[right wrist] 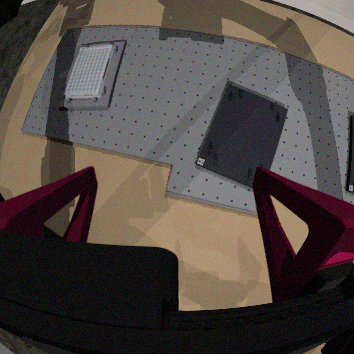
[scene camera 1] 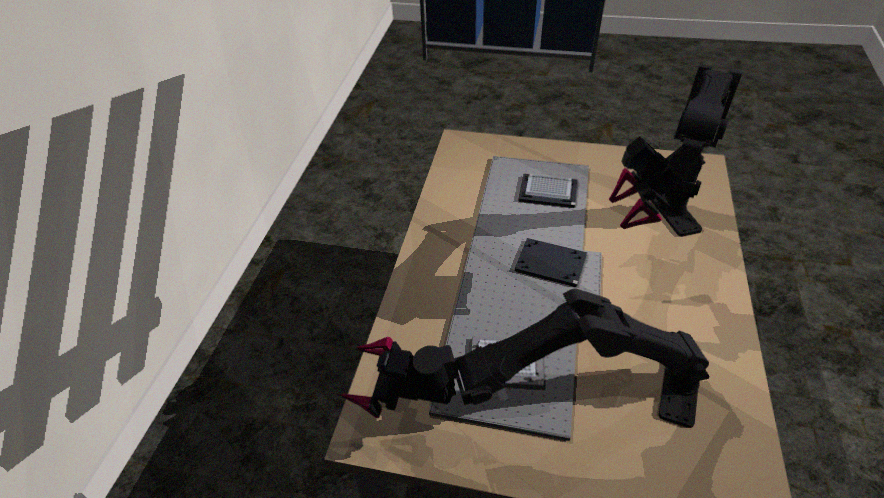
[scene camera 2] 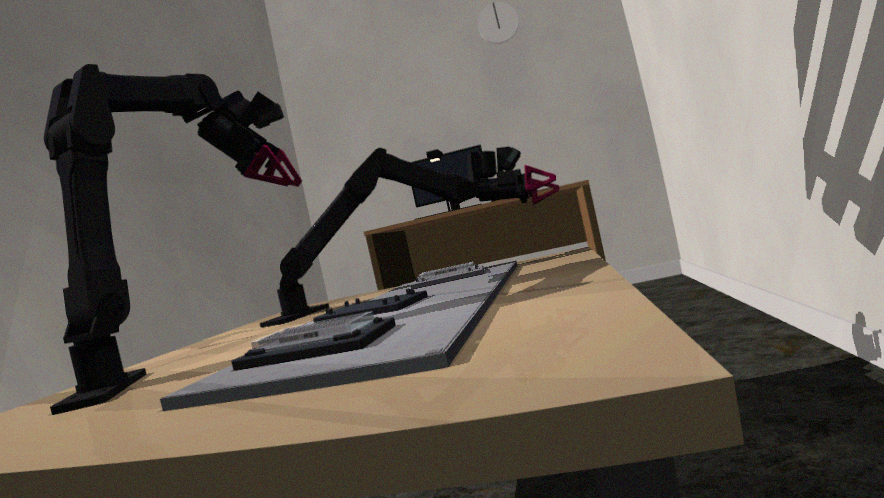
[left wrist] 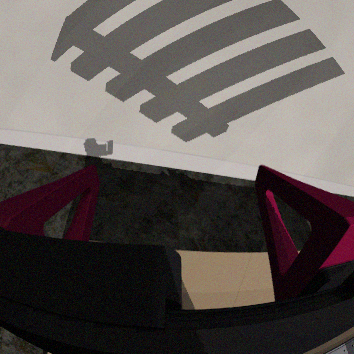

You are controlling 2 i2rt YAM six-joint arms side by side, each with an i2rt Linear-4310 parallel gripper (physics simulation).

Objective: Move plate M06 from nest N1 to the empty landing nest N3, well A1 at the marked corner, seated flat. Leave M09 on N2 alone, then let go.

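The landing nest [scene camera 1: 550, 261] [scene camera 2: 371, 303] [right wrist: 242, 132] is a dark, empty plate holder, turned at an angle on the pegboard, with a white tag at one corner. One pale well plate [scene camera 1: 549, 186] [scene camera 2: 315, 332] sits on a dark nest at the top in scene camera 1. Another well plate [scene camera 1: 527, 372] [scene camera 2: 448, 270] [right wrist: 91, 71] sits on a grey nest, partly hidden by the left arm in scene camera 1. I cannot read which is M06 or M09. My left gripper [scene camera 1: 351, 371] [scene camera 2: 557, 183] [left wrist: 176, 173] is open and empty beyond the pegboard. My right gripper [scene camera 1: 616, 214] [scene camera 2: 298, 183] [right wrist: 174, 175] is open and empty, raised beside the board.
The grey pegboard [scene camera 1: 507, 210] [scene camera 2: 426, 343] [right wrist: 150, 100] has a stepped edge and lies on the wooden table [scene camera 1: 655, 309] [scene camera 2: 556, 364] [right wrist: 215, 270]. The left arm reaches across the board above the lower plate in scene camera 1. A wall [scene camera 1: 216, 92] [left wrist: 40, 100] stands beyond the table.
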